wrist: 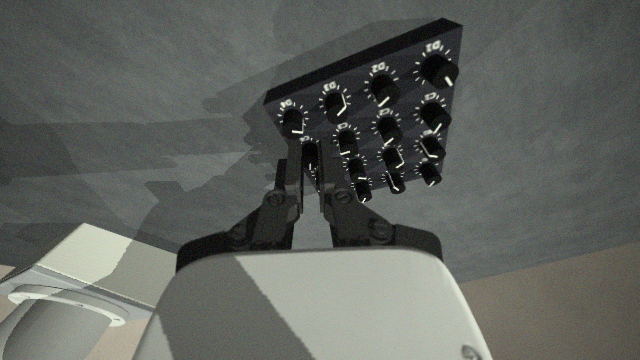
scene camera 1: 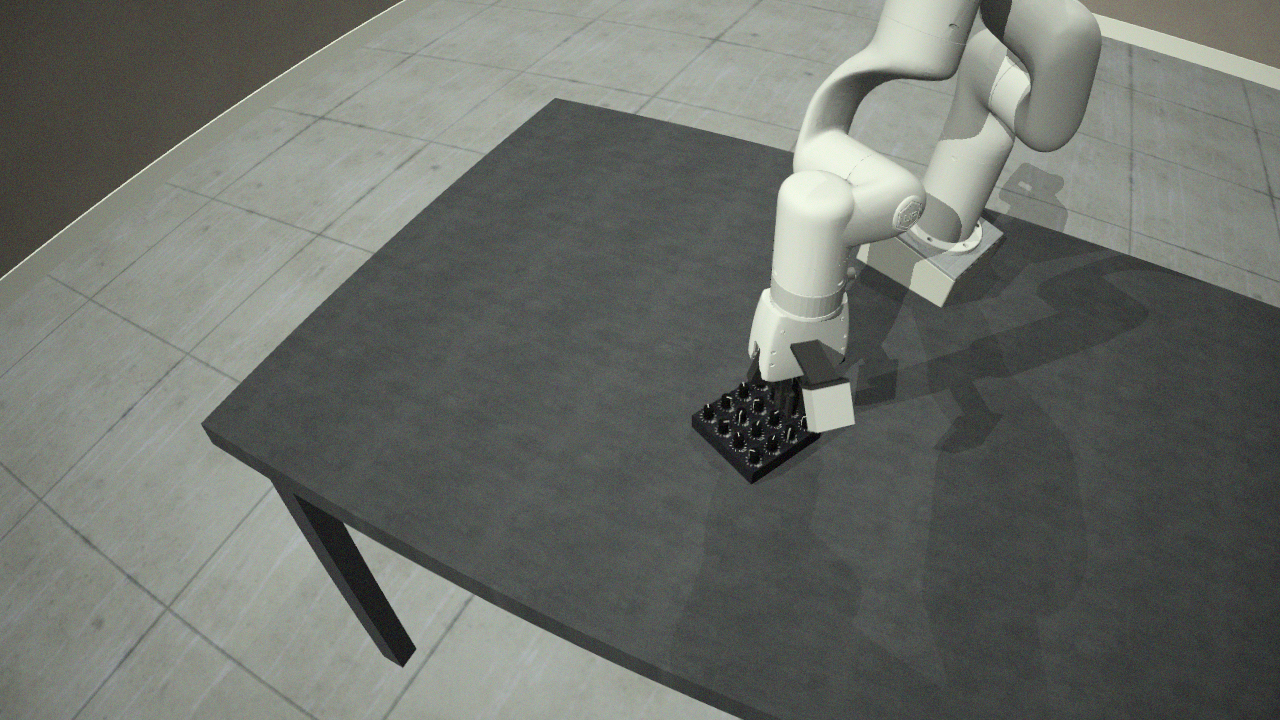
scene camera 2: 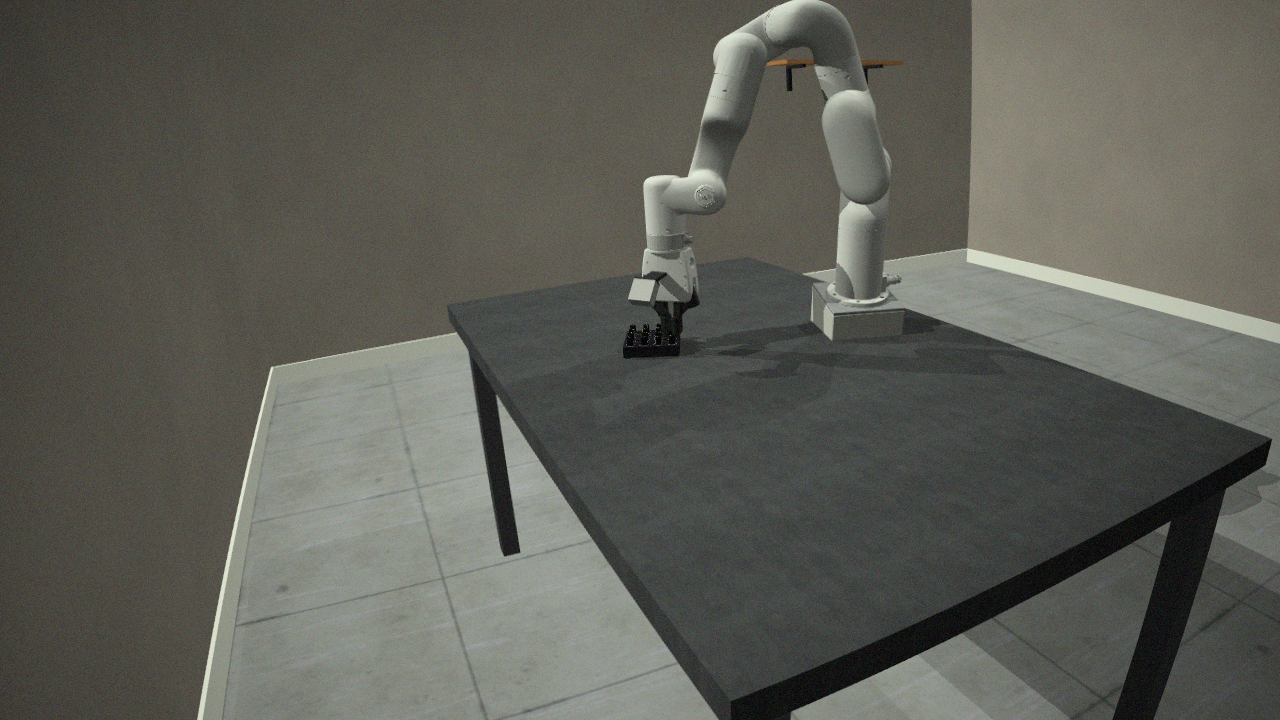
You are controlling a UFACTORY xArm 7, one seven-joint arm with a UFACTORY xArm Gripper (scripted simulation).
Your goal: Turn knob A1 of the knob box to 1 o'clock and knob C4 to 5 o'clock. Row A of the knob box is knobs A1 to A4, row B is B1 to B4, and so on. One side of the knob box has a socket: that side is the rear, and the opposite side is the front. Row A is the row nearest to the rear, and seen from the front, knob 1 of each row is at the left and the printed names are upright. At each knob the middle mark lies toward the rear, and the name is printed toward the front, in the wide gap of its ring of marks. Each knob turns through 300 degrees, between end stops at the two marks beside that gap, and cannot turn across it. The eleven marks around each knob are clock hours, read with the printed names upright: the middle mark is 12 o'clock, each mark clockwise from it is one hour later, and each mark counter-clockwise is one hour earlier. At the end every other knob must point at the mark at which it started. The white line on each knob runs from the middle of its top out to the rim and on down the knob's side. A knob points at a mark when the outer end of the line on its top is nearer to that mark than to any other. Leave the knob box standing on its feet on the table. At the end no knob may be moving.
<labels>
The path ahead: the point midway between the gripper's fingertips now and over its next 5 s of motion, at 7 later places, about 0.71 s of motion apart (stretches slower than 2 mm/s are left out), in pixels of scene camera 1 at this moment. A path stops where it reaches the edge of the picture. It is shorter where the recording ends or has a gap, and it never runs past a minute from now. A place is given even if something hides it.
My gripper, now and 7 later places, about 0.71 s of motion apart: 791, 407; 793, 390; 794, 385; 795, 382; 795, 379; 795, 377; 794, 381; 792, 395
</labels>
